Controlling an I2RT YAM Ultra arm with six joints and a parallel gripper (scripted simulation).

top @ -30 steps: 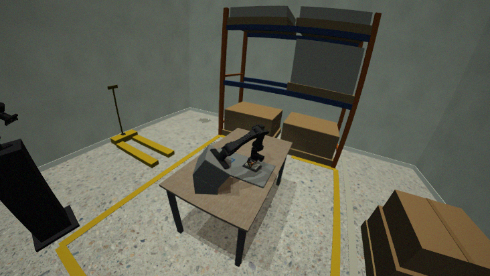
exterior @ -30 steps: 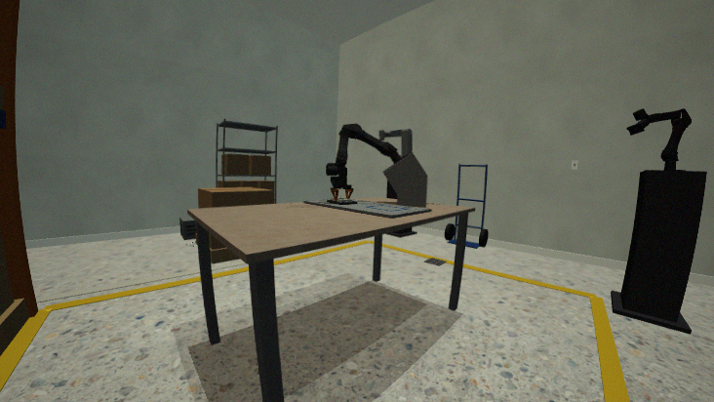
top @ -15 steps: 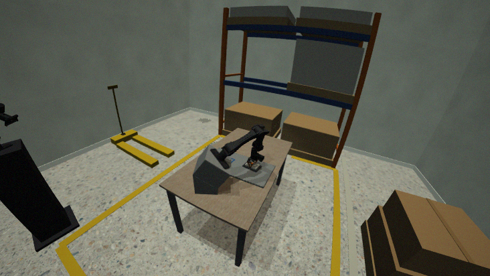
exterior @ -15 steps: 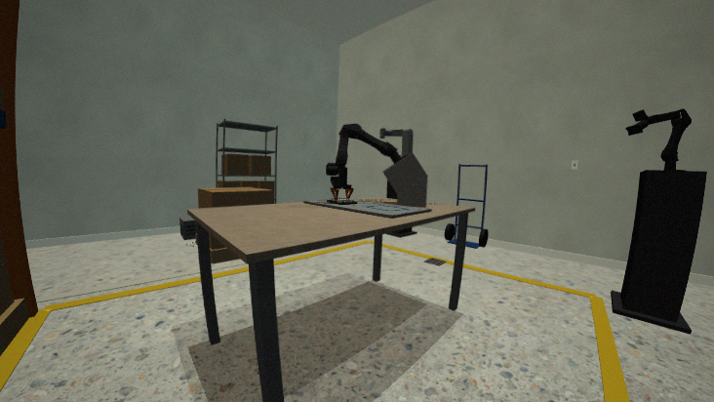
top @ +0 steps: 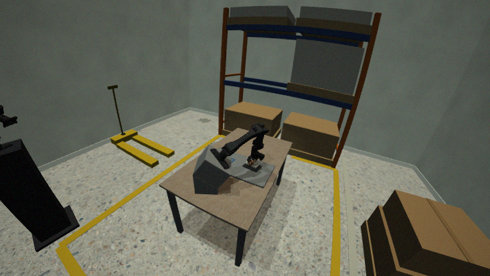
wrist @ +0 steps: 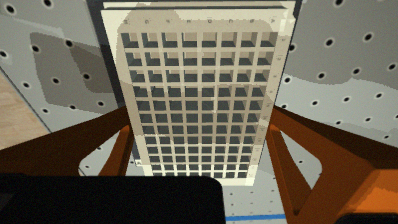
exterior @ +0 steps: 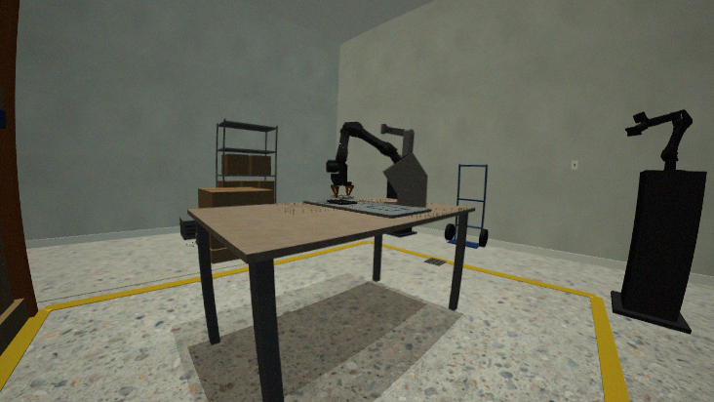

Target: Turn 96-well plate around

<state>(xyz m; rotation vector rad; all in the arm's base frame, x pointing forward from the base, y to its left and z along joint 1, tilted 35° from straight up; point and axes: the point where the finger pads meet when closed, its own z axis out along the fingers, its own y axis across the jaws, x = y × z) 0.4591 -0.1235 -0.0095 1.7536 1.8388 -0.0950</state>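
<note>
Now: hand 30 mm above the dark plate nest N1. Round my hand: cream 96-well plate right at my hand; A1 label 60 mm ahead, 70 mm to the left, 30 mm below.
</note>
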